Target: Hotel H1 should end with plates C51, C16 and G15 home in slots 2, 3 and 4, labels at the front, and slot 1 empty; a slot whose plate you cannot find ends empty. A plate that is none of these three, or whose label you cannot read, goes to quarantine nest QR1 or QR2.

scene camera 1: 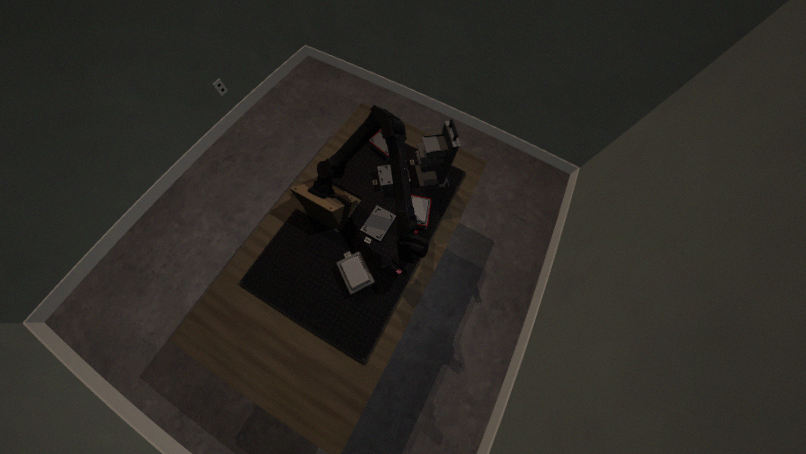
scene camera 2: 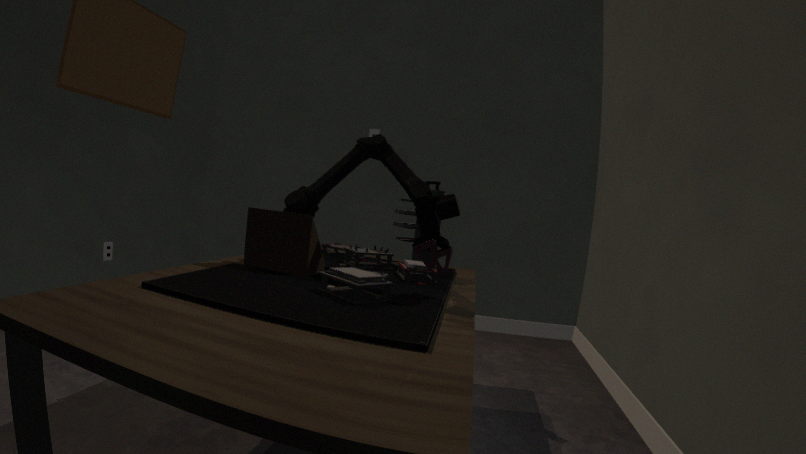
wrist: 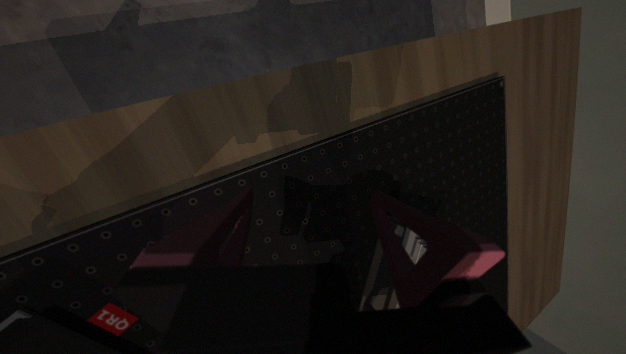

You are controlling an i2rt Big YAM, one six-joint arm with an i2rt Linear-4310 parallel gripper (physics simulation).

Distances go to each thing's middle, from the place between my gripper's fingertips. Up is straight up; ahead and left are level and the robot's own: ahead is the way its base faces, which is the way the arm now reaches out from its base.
The red QR1 tag (wrist: 110,318) is 40 mm behind my hand, 220 mm to the left of it and 80 mm below it.
